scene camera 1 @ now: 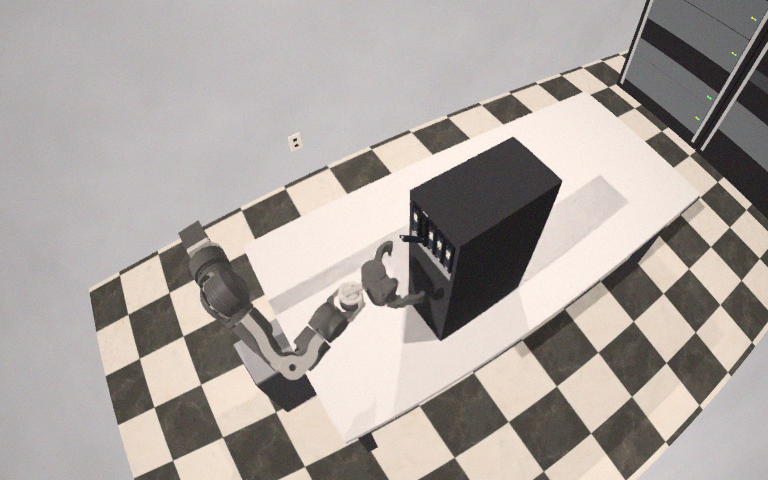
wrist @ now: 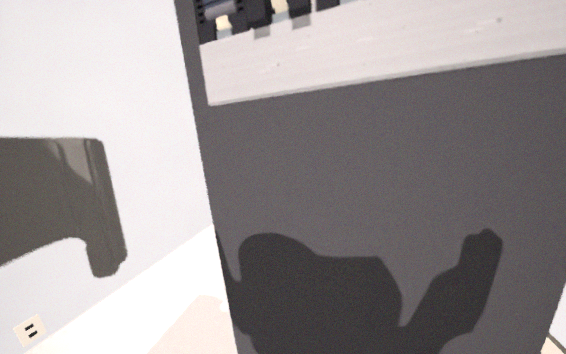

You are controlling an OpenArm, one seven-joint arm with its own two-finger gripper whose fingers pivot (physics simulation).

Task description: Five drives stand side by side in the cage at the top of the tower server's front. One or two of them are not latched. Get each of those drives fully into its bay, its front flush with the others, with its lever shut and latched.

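Observation:
The black tower server point(scene camera 1: 487, 198) point(wrist: 380, 165) stands upright with its cage of drives point(scene camera 1: 439, 245) point(wrist: 220, 10) at the top of its front. A dark lever point(scene camera 1: 410, 238) sticks out from the left part of the cage, seemingly from the second drive from the left. The other levers look shut in the scene view. In the wrist view the drives' lower ends show at the top edge, and the protruding lever cannot be made out. My gripper point(scene camera 1: 404, 272) is open and empty, in front of the server and below the lever. One finger shows at the left of the wrist view.
The server stands on a white table point(scene camera 1: 572, 124). The arm point(scene camera 1: 291, 362) reaches from its base at the table's near left end. A light strip point(wrist: 350, 65) runs below the cage. The gripper's shadow falls on the server's front. A rack cabinet point(scene camera 1: 668, 65) stands at the back right.

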